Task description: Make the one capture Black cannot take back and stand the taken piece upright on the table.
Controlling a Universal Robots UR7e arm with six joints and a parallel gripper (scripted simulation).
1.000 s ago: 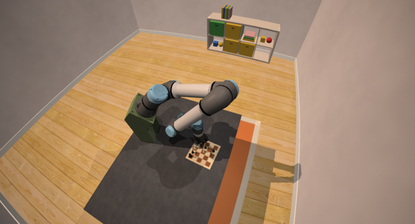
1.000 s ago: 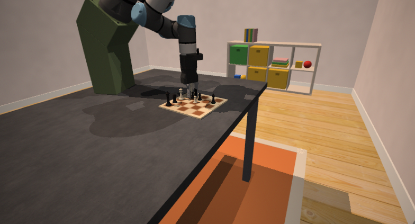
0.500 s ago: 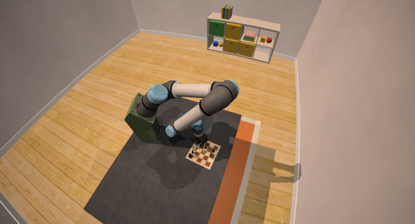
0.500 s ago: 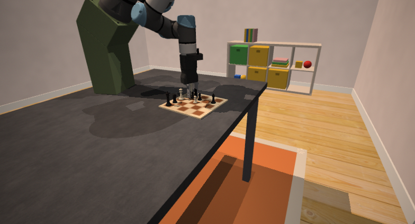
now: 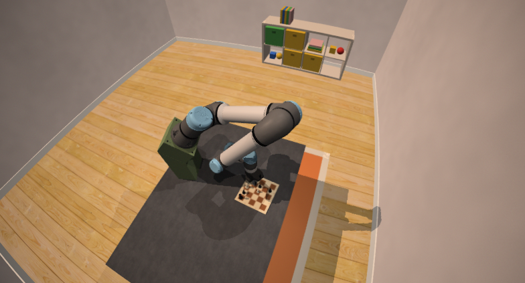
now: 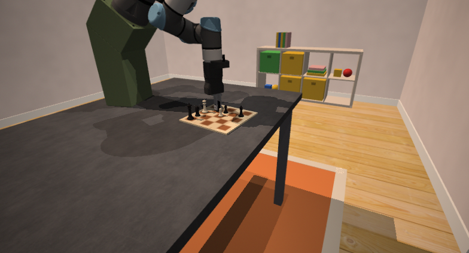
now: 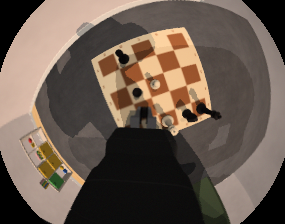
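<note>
Now: hand 40 mm to the left of the small white pawn, 40 mm short of it and 10 mm above it. Round my hand: small chessboard (40 mm to the right, 40 mm ahead, 30 mm below).
</note>
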